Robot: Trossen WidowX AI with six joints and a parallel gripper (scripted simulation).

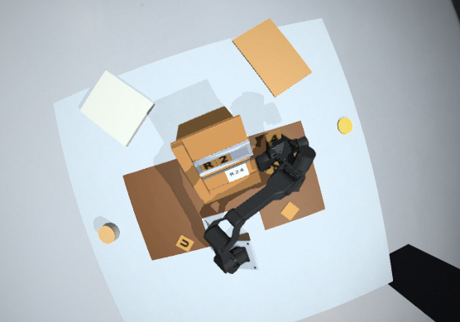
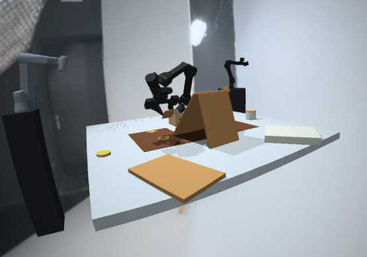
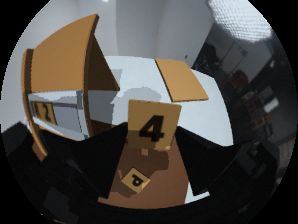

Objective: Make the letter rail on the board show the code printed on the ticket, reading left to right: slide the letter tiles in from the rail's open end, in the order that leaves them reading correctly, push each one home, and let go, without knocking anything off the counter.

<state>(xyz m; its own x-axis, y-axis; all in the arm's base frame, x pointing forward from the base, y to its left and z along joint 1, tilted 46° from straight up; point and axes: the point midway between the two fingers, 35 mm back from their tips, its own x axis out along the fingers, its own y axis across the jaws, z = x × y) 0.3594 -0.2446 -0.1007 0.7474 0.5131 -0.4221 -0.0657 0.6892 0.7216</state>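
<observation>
My gripper tip is 16 cm to the right of the white ticket, 7 cm past it and 7 cm above it. Also, from my gripper tip: brown mat (24 cm to the left, 18 cm behind, 16 cm below); orange slab (33 cm ahead, 15 cm below, 14 cm to the right); cream slab (55 cm to the left, 33 cm ahead, 14 cm below).
</observation>
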